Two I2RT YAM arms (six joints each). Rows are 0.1 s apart.
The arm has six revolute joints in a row. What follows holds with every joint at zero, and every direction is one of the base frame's.
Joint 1 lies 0.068 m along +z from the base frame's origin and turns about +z.
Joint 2 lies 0.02 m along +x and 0.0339 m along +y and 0.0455 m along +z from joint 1 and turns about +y.
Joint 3 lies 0.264 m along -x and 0.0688 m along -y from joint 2 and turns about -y.
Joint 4 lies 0.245 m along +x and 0.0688 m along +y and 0.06 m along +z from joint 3 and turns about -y.
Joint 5 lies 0.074 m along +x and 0.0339 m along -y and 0.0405 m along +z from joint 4 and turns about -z.
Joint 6 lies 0.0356 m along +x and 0.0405 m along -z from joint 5 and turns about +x.
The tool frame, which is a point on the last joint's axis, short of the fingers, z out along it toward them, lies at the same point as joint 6; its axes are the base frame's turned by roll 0, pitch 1.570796 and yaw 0 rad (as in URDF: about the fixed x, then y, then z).
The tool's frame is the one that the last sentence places.
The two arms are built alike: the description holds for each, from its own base.
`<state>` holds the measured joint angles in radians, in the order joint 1, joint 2, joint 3, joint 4, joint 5, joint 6, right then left.
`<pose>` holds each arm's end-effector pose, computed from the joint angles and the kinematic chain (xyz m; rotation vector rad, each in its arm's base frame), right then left.
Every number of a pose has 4 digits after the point. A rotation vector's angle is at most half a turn.
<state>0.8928 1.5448 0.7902 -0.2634 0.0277 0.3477 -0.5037 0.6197 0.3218 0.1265 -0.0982 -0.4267</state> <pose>0.1828 0.2255 0.1600 -0.7025 2.5519 0.4066 0.1460 -0.0765 0.2336 -0.0051 1.7790 -0.5931</pose>
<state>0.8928 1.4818 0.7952 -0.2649 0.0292 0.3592 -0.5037 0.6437 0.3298 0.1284 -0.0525 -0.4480</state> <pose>0.1812 0.2234 0.1783 -0.6702 2.4978 0.4542 0.1481 -0.0795 0.2332 0.0109 1.8011 -0.6425</pose>
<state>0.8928 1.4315 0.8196 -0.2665 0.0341 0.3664 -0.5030 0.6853 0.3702 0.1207 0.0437 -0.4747</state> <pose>0.1818 0.2238 0.1990 -0.6399 2.4345 0.5000 0.1523 -0.0855 0.2405 0.0586 1.8251 -0.7403</pose>
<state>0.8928 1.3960 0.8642 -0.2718 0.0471 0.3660 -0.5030 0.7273 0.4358 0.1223 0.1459 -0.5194</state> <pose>0.1843 0.2262 0.2221 -0.6135 2.3641 0.5337 0.1573 -0.0924 0.2577 0.0971 1.8178 -0.8657</pose>
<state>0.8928 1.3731 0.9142 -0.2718 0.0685 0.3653 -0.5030 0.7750 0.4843 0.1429 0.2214 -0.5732</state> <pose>0.1875 0.2290 0.2445 -0.5819 2.2937 0.5562 0.1634 -0.0989 0.2695 0.1098 1.8141 -0.9720</pose>
